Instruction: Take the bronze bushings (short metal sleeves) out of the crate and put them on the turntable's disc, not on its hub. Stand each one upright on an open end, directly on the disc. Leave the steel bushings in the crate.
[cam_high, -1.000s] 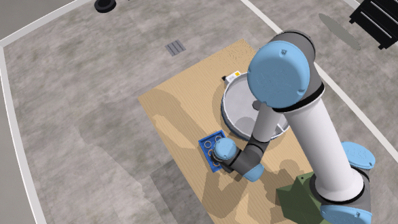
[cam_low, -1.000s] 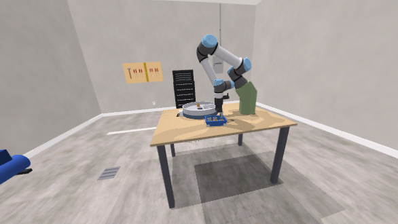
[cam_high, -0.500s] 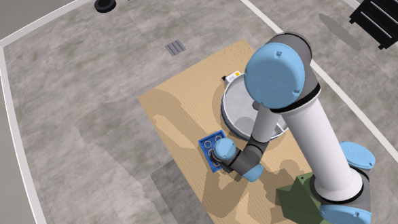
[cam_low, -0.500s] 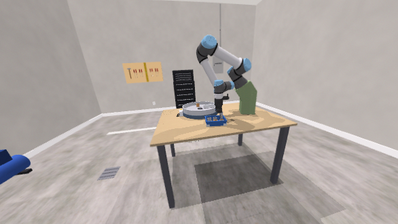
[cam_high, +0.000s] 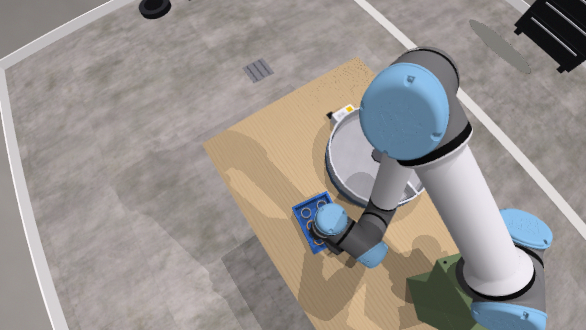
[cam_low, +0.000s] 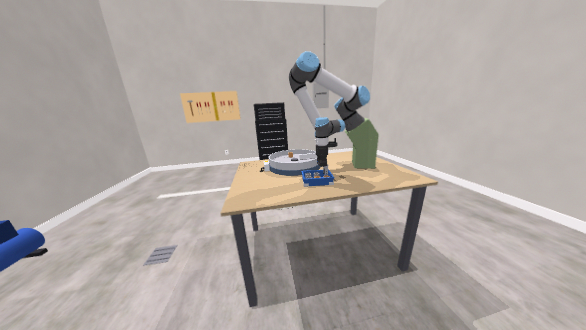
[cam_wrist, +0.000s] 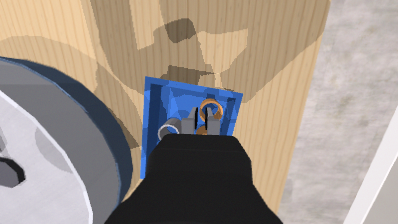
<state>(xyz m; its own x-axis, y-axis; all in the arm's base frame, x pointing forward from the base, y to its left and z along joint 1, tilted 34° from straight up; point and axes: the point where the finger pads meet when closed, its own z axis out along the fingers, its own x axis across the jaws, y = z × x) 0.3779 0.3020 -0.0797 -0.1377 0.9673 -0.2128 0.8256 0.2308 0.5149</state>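
The blue crate lies 50 mm below my hand, 50 mm ahead of it and 20 mm to the right of it. The rest, counted from my hand: grey turntable disc (350 mm to the right, 190 mm ahead, 20 mm below).
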